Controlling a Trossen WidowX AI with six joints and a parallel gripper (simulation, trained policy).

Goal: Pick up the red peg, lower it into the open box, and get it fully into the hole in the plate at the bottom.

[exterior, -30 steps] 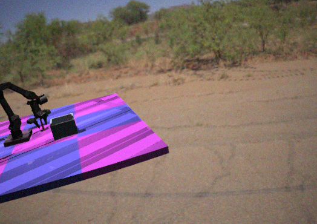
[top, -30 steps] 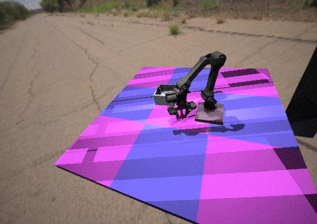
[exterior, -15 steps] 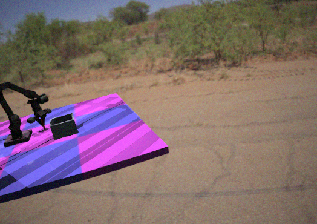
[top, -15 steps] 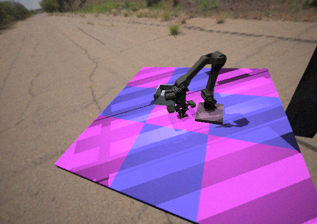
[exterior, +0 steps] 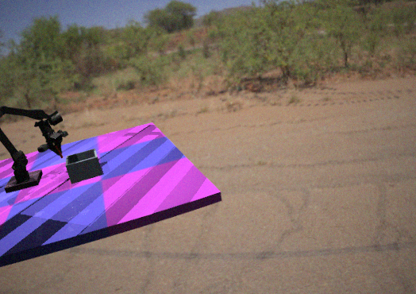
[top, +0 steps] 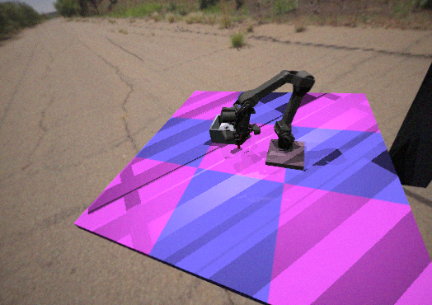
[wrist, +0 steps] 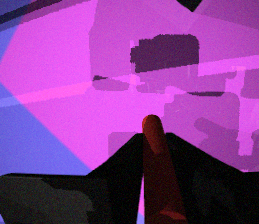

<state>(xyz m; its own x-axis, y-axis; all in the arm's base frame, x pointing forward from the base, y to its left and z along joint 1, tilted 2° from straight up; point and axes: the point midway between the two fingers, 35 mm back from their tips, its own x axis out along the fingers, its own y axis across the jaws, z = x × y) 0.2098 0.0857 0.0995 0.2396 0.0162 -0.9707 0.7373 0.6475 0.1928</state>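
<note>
My gripper tip is now 170 mm to the left of the plate, 120 mm short of it and 40 mm above it. The rest, counted from my gripper tip: box: 170 mm to the right, 120 mm ahead, 60 mm below; then red peg: 20 mm above.
</note>
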